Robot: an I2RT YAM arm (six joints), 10 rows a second.
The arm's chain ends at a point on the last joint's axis. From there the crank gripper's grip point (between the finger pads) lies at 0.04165 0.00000 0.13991 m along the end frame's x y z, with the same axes.
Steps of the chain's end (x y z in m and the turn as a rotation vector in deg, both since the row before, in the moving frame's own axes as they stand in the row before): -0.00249 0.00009 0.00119 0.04 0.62 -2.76; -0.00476 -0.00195 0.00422 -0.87 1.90 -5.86; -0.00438 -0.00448 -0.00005 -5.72 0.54 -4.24; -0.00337 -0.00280 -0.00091 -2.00 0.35 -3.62; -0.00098 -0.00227 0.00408 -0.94 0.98 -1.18; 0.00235 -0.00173 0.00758 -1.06 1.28 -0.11; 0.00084 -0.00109 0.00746 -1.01 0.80 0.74; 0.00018 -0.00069 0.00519 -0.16 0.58 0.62; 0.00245 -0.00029 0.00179 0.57 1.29 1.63; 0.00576 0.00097 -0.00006 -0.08 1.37 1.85; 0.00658 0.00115 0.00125 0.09 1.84 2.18
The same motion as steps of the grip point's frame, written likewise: -0.00103 -0.00205 0.00073 0.04 0.62 -2.76; -0.00026 -0.00433 0.00278 -0.87 1.90 -5.86; -0.00266 0.00631 -0.00099 -5.72 0.54 -4.24; -0.00245 -0.00058 -0.00121 -2.00 0.35 -3.62; 0.00142 -0.00086 0.00334 -0.94 0.98 -1.18; 0.00547 0.00077 0.00659 -1.06 1.28 -0.11; 0.00277 0.00192 0.00684 -1.01 0.80 0.74; 0.00159 0.00016 0.00476 -0.16 0.58 0.62; 0.00559 -0.00045 0.00082 0.57 1.29 1.63; 0.00907 0.00256 -0.00110 -0.08 1.37 1.85; 0.01102 0.00260 -0.00016 0.09 1.84 2.18
